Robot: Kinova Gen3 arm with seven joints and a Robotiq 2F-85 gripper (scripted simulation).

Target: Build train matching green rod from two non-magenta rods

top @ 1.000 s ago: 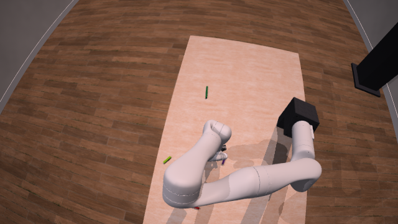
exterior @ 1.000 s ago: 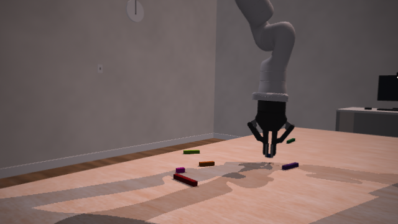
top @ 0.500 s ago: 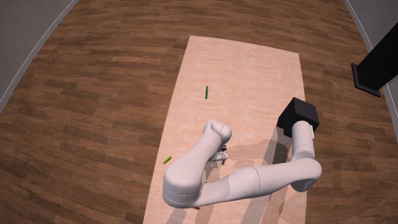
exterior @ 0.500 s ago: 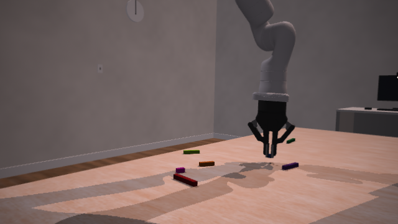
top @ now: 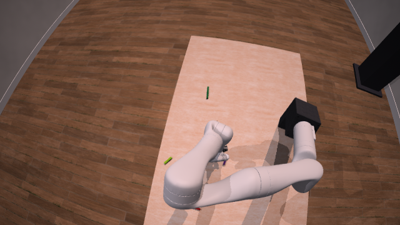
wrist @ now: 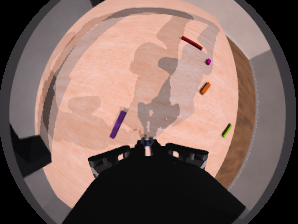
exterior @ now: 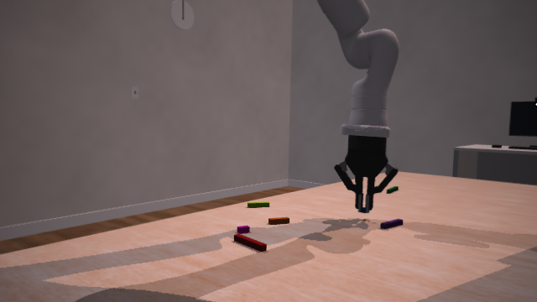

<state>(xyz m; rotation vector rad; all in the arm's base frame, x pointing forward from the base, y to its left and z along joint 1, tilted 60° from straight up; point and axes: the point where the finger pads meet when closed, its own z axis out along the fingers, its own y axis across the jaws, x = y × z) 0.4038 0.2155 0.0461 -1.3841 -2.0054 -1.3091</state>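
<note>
The blue rod is 20 mm below my hand. Also, from my hand: lime rod: 220 mm ahead, 100 mm to the left, 30 mm below; orange rod: 80 mm ahead, 160 mm to the left, 30 mm below; purple rod: 70 mm behind, 30 mm below.
</note>
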